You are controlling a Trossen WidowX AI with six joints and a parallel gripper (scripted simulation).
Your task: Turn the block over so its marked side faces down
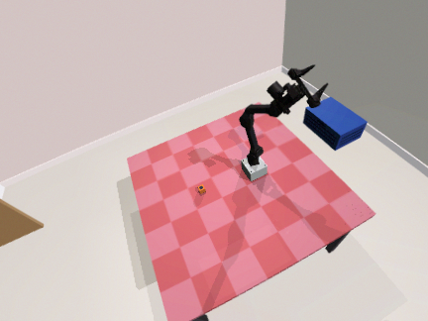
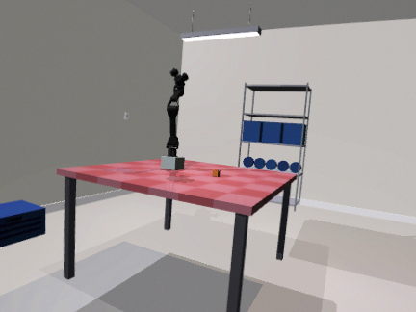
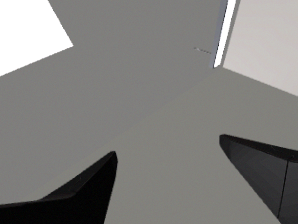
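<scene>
The block lies 770 mm below my gripper tip, 620 mm ahead of it and 150 mm to the right of it.
</scene>
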